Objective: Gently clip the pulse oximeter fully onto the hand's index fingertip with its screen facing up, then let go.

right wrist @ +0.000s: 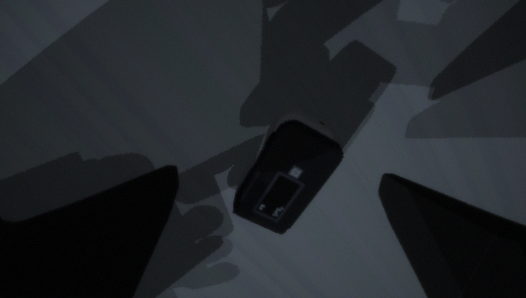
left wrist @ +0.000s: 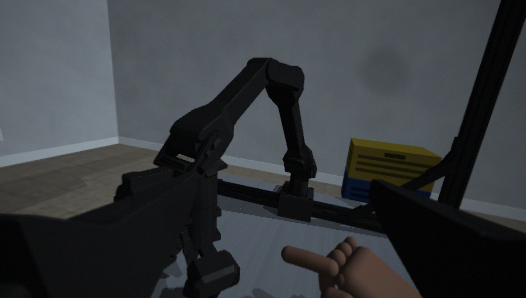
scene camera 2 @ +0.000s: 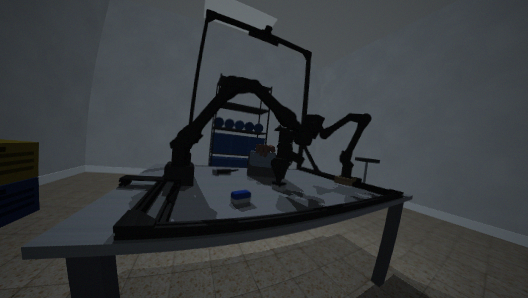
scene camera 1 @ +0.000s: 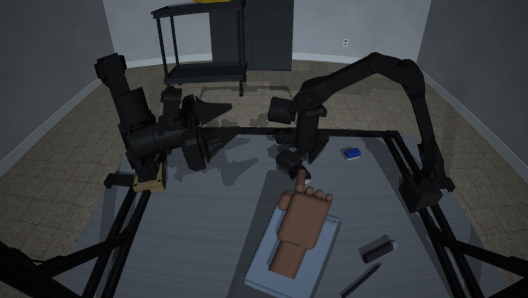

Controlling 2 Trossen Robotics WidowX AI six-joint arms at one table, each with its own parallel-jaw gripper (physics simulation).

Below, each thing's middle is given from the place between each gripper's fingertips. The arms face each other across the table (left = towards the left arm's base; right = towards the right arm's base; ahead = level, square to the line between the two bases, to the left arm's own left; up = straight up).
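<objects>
Index finger (left wrist: pixel 309 260), from my right hand: 13 cm above, 17 cm behind, 2 cm left. Pulse oximeter (right wrist: pixel 297 155): my right hand 2 cm above it, 1 cm to the left of it. Of these, by their middles, the oximeter nearest to my right hand.
Pulse oximeter, from my left hand: 300 mm below, 160 mm ahead, 150 mm right. Index finger: 150 mm below my left hand, 130 mm to the right of it, 10 mm behind it. Of these, by their middles, the finger nearest to my left hand.
</objects>
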